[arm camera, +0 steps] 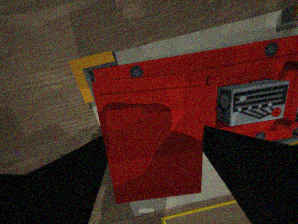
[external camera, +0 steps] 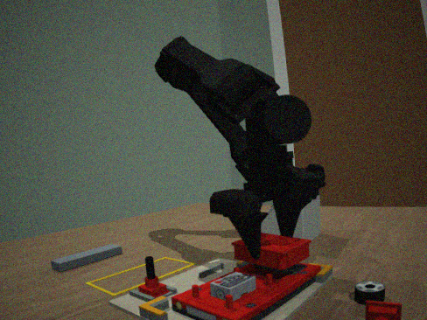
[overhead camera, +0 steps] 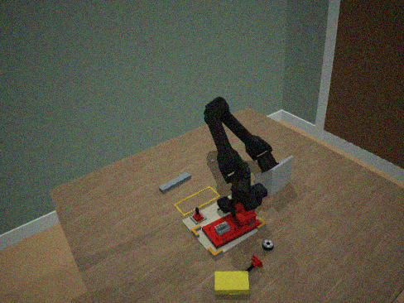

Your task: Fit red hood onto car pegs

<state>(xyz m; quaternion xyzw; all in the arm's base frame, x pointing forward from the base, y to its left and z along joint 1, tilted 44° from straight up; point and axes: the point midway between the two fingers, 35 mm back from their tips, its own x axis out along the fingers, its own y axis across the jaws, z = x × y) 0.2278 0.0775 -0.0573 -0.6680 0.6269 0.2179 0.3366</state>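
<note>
The engine block is 100 mm ahead of my gripper tip, 10 mm to the left of it and 30 mm below it. Round my gripper tip: black wheel (150 mm to the left, 40 mm below); red hood (10 mm above); yellow block (200 mm ahead, 200 mm to the left, 40 mm below).
</note>
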